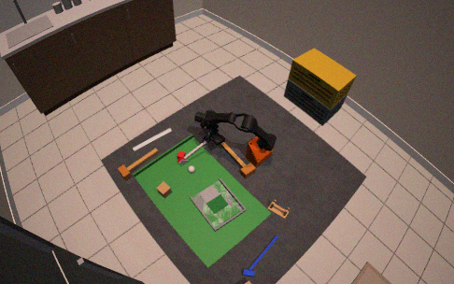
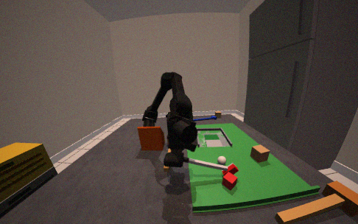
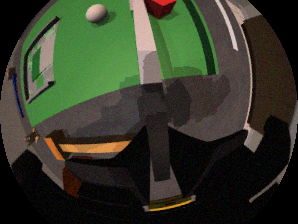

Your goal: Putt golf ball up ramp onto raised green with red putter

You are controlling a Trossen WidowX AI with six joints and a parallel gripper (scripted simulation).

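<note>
The red putter is 120 mm ahead of my gripper tip and 20 mm to the right of it. Round my gripper tip: white golf ball 220 mm ahead, 40 mm to the left, 50 mm below; then red cube 200 mm ahead, 80 mm to the right, 50 mm below; then green mat 310 mm ahead, 190 mm to the left, 70 mm below.
</note>
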